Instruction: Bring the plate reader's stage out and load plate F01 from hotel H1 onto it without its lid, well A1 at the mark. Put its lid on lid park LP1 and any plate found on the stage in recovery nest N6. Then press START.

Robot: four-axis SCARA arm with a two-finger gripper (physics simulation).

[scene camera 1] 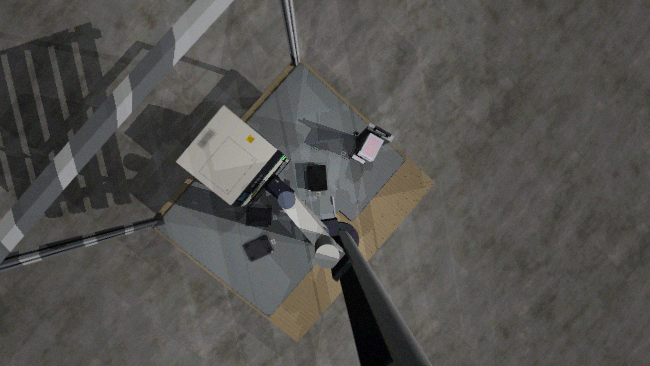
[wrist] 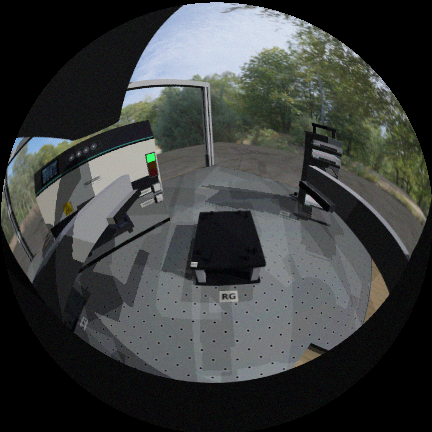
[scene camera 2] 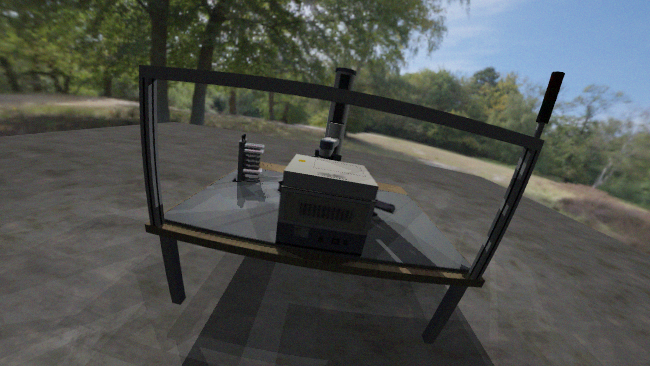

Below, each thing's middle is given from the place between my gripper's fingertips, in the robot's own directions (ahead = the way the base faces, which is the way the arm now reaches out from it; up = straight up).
My gripper is now 690 mm short of the frame post [scene camera 2: 148, 81], 570 mm to the left of it and 60 mm below it.
